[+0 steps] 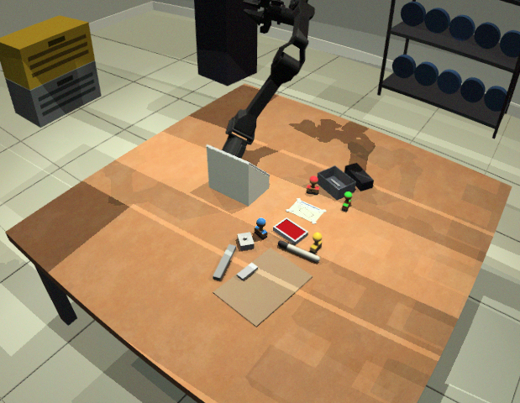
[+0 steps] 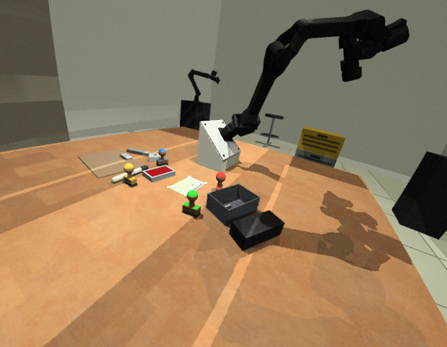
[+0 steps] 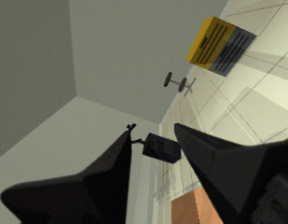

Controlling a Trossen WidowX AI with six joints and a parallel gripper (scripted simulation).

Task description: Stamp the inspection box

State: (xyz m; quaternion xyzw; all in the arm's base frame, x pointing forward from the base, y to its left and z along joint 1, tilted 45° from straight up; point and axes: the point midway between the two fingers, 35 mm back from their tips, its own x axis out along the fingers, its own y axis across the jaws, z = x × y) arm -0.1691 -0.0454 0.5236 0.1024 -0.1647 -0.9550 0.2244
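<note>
Now: gripper tip 600 mm short of the green-knobbed stamp, 490 mm above it and 160 mm to the left of it. The rest, counted from my gripper tip: grey box 520 mm ahead, 500 mm below, 100 mm to the right; red-knobbed stamp 490 mm below, 470 mm ahead, 170 mm to the right; dark block 560 mm ahead, 490 mm below, 10 mm to the right.
</note>
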